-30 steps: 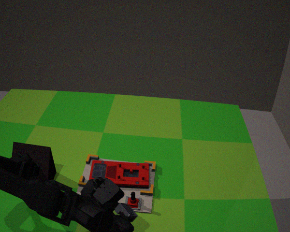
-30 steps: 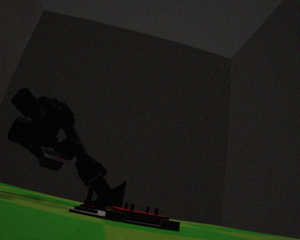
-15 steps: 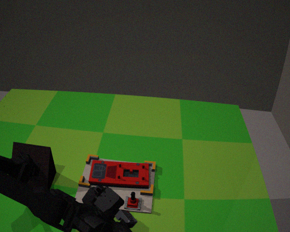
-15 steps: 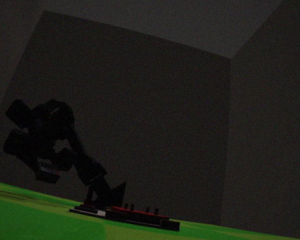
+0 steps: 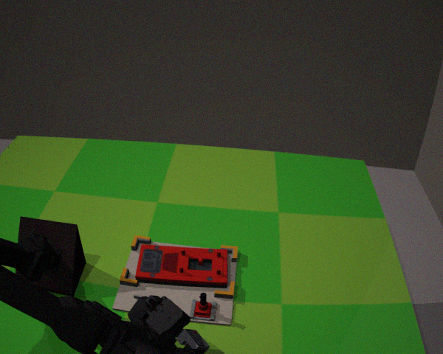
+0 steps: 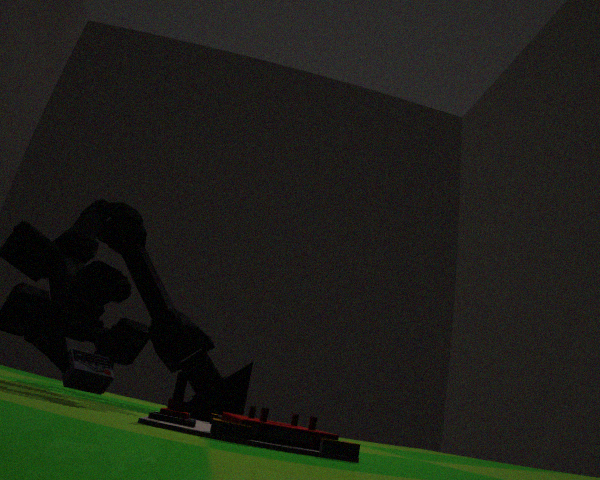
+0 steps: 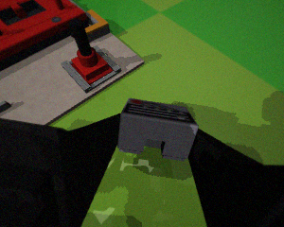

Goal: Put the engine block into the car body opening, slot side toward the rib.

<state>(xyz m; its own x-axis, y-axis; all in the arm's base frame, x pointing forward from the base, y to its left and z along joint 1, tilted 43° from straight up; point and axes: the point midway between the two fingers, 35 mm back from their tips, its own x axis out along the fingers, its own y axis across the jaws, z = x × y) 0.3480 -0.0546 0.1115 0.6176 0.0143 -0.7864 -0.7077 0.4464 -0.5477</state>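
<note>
Right now my gripper tip is 20 cm to the right of the grey base plate, 8 cm past it and 2 cm above it. From my gripper tip the other things lie so: grey engine block: 1 cm to the right, 1 cm behind.
</note>
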